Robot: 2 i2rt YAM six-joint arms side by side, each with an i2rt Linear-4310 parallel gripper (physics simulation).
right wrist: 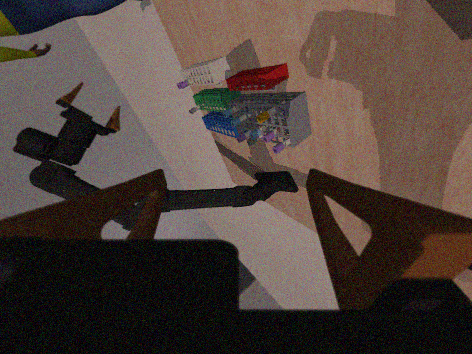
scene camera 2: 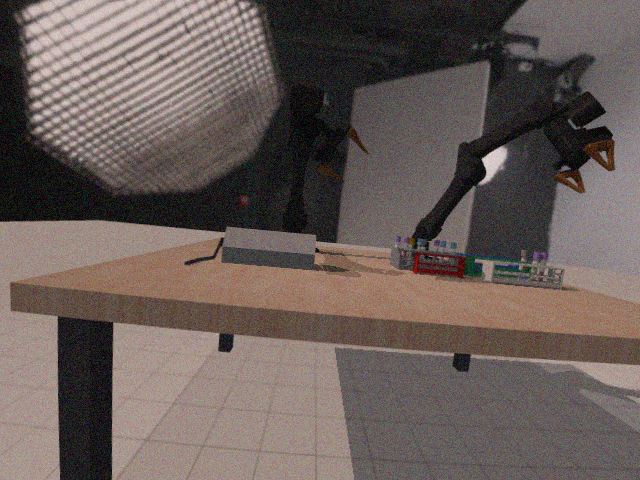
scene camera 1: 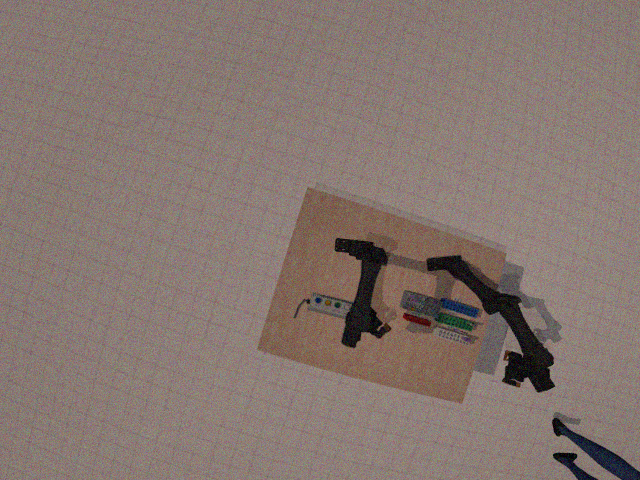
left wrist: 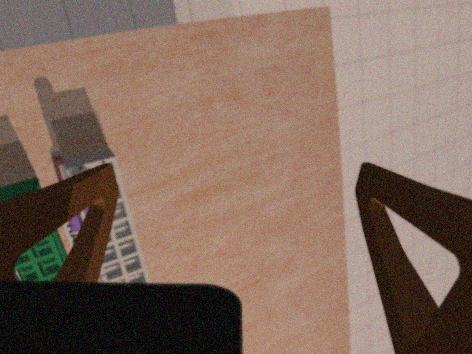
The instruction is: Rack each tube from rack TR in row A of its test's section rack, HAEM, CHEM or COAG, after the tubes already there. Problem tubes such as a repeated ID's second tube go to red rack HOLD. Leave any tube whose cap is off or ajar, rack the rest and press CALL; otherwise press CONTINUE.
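Places are measured from the left arm's base along level axes (x ahead, y left, z up), in metres.
Where they show: left gripper, fingertip midpoint: point(right wrist: 101, 95) point(scene camera 2: 596, 182) point(scene camera 1: 504, 370) point(left wrist: 236, 176); right gripper, fingertip midpoint: point(right wrist: 236, 177) point(scene camera 2: 355, 168) point(scene camera 1: 383, 321); left arm's base, link origin: point(right wrist: 274, 180) point(scene camera 1: 444, 263); right arm's base, link origin: point(scene camera 1: 353, 246).
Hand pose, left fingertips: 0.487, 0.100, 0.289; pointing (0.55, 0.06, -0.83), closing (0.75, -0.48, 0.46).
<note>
Each offset is from my left fingertips to the top centre of the thing, as dx, dy, dz. "spot": to the spot under its first point.
The grey rack TR {-0.285, -0.265, -0.232} point(scene camera 1: 413, 301) point(right wrist: 301, 117) holds several tubes with purple, blue and yellow caps. The red rack HOLD point(scene camera 1: 416, 319) point(scene camera 2: 439, 255) point(right wrist: 257, 78) is beside it. A blue rack {-0.238, -0.051, -0.232} point(scene camera 1: 460, 308) point(right wrist: 220, 124), a green rack {-0.167, -0.083, -0.232} point(scene camera 1: 454, 322) point(right wrist: 215, 99) and a white rack {-0.091, -0.102, -0.232} point(scene camera 1: 439, 327) point(right wrist: 220, 67) are further along; their labels are unreadable. Purple-capped tubes {spot: -0.076, -0.061, -0.207} point(scene camera 2: 540, 256) stand in the white rack. My left gripper point(scene camera 2: 597, 180) point(left wrist: 236, 176) is open and empty, high past the table's right edge. My right gripper point(scene camera 2: 354, 166) is open and empty, high above the table. Caps' seating and tube IDs are unclear.
A button box {-0.324, -0.745, -0.205} point(scene camera 1: 328, 304) point(scene camera 2: 268, 240) with a cable lies left of the racks, partly under my right arm in scene camera 1. A person's legs point(scene camera 1: 599, 452) show on the floor at the lower right. My left arm reaches beyond the table edge.
</note>
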